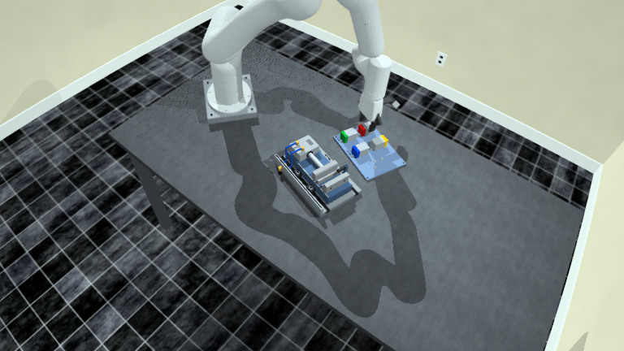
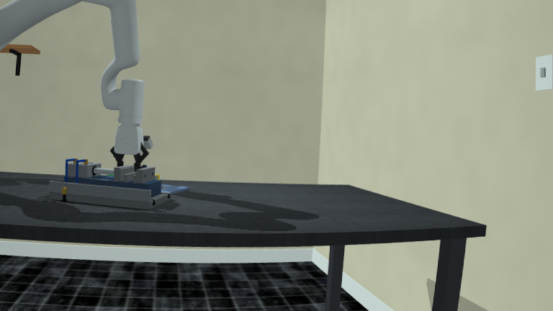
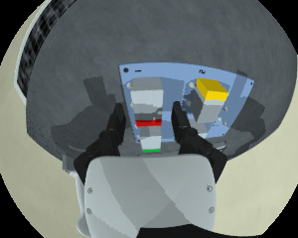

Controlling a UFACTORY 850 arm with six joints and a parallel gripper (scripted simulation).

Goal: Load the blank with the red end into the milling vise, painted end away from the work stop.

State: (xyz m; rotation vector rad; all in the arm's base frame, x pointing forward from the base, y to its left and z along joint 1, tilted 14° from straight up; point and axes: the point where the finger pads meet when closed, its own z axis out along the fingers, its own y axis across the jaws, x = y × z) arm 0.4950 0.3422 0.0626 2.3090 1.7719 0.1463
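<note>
My gripper is now 3 cm above the red-ended blank. The rest, counted from my hand: light blue infeed plate (8 cm ahead, 7 cm to the right, 6 cm below); yellow-ended blank (9 cm ahead, 2 cm to the right, 3 cm below); green-ended blank (2 cm behind, 9 cm to the right, 3 cm below).
</note>
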